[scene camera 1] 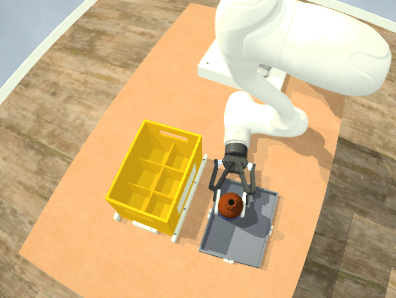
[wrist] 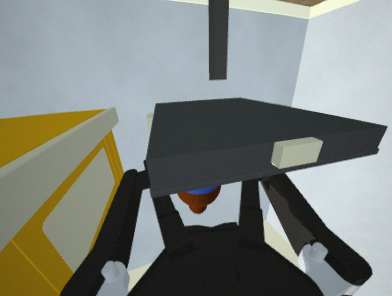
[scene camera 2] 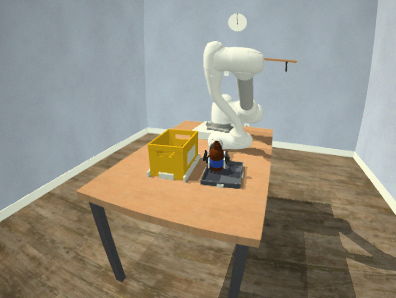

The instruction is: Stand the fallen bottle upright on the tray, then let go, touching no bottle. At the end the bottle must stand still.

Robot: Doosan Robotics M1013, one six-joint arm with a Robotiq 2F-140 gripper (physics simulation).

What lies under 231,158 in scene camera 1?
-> The gripper.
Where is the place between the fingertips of the gripper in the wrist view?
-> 197,144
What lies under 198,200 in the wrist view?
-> A brown bottle.
